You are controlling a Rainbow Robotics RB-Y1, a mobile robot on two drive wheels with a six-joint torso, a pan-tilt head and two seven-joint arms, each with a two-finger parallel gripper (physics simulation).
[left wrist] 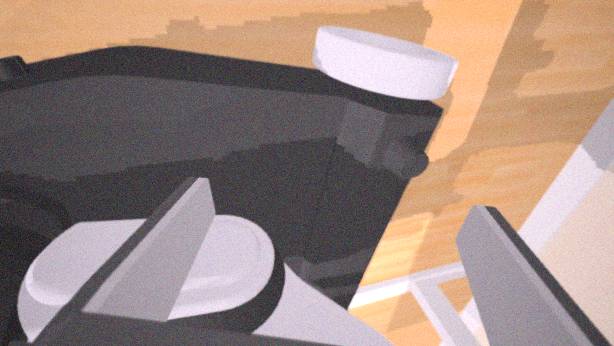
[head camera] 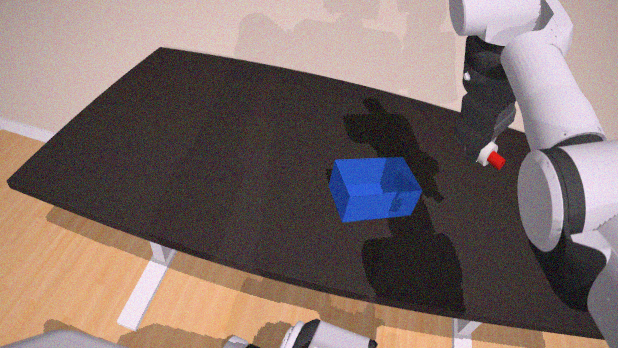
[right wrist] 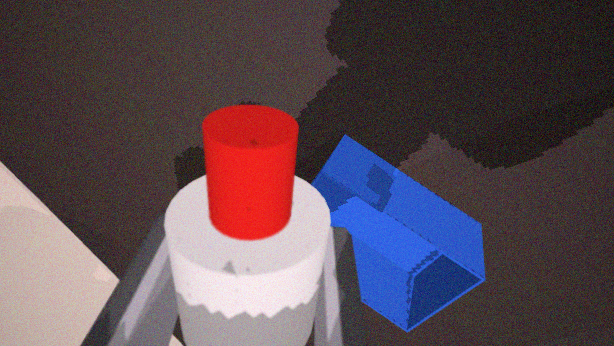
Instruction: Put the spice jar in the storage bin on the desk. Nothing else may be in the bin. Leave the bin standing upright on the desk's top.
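Frame: origin at the robot's base, x back, y left, z down, level; metres.
Where they show: left gripper, fingertip midpoint: (left wrist: 333, 208); right gripper, fingertip midpoint: (head camera: 479, 152) (right wrist: 255, 241).
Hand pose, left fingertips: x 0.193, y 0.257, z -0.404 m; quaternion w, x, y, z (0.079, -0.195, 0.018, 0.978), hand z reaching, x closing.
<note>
After its pixels a point has its place.
The spice jar (head camera: 496, 160) @(z -0.982, x -0.182, y -0.123 m) (right wrist: 250, 180) @(z -0.986, x -0.184, y -0.127 m), white with a red cap, is held between the fingers of my right gripper (right wrist: 255, 241) @(z -0.966, x -0.213, y -0.100 m), cap outward. The right gripper is shut on it and holds it above the desk, to the right of the bin in the head view. The blue storage bin (head camera: 372, 205) @(z -0.764, x -0.219, y 0.041 m) (right wrist: 385, 280) @(z -0.754, x -0.293, y 0.116 m) stands upright on the desk (head camera: 200, 150) @(z -0.720, x -0.236, y 0.451 m) (right wrist: 100, 75) @(z -0.720, x -0.530, y -0.209 m); no object shows inside it in the head view, though part of it is in shadow. My left gripper (left wrist: 333, 208) @(z -0.404, x 0.193, y 0.257 m) is open and empty, away from the desk top, over the robot's dark base.
The right arm (head camera: 555, 90) @(z -1.182, x -0.002, y -0.086 m) spans the right side of the desk, its shadow falling across the desk and bin. A pale wall (head camera: 310, 35) @(z -0.837, x -0.792, y 0.407 m) stands behind the desk. White desk legs (head camera: 145, 295) stand on the wooden floor (head camera: 65, 260) @(z 0.000, x -0.053, y 1.099 m). White robot parts (left wrist: 385, 65) @(z -0.187, x 0.048, y 0.273 m) lie near the left gripper.
</note>
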